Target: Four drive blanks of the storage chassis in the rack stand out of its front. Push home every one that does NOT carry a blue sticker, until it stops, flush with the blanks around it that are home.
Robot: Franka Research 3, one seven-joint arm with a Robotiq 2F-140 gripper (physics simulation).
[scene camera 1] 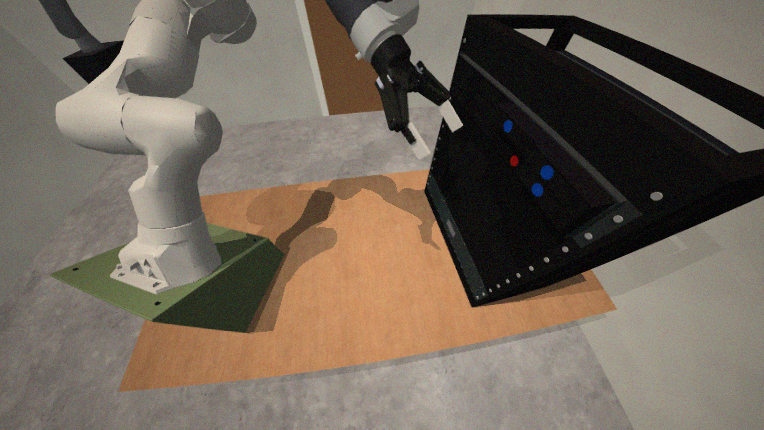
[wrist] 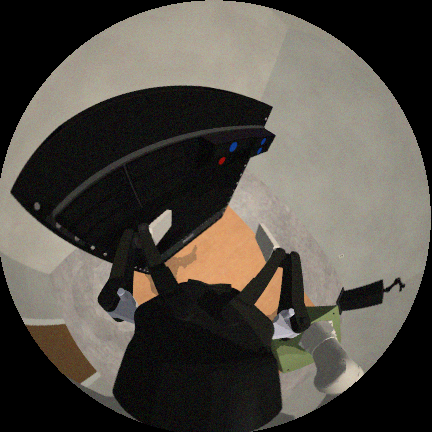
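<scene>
A black rack point(scene camera 1: 559, 167) is visible, also in the wrist view point(wrist: 123, 161). My gripper point(scene camera 1: 442, 141) is visible as well, and the wrist view point(wrist: 214, 224) shows it too.
</scene>
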